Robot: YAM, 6 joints.
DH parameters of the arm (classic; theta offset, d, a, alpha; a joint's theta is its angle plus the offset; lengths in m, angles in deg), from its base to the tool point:
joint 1: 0 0.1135 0.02 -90
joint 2: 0 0 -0.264 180
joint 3: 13.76 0 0.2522 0
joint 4: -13.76 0 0.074 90
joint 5: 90 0 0 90
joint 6: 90 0.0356 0 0
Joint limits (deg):
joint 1: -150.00..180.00
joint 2: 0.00..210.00
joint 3: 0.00..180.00
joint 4: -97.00..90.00
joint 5: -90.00..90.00
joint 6: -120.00..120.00
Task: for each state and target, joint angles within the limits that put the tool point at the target. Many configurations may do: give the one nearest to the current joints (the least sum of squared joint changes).
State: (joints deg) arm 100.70 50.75 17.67 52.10 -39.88 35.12
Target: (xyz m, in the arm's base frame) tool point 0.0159 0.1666 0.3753
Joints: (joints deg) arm 77.53 46.18 32.96 55.16 -35.04 35.12
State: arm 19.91 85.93 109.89 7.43 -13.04 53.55
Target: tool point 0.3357 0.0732 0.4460
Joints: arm 10.99 83.97 86.14 -1.78 -12.77 53.55
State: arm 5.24 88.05 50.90 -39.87 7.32 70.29
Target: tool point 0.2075 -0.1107 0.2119
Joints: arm -26.24 75.54 49.39 -45.28 12.27 70.29
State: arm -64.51 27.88 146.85 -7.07 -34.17 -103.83
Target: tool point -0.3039 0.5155 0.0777
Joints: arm -57.77 0.00 174.86 4.05 -30.06 -103.83
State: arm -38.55 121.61 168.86 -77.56 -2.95 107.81
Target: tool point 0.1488 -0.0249 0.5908
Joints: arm -11.68 96.83 173.82 -96.81 -9.29 107.81
